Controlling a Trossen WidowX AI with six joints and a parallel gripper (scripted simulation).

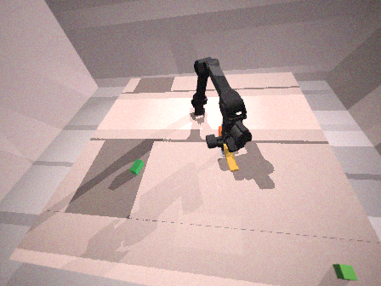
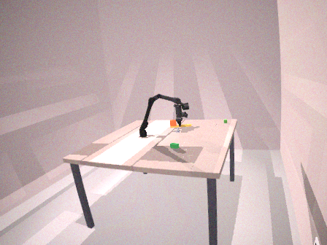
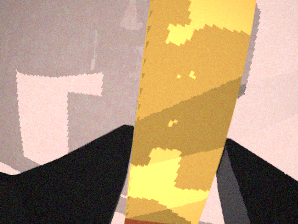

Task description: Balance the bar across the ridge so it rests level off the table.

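Right now my gripper tip is 3 cm past the grey piece, 1 cm to the left of it and 6 cm above it.
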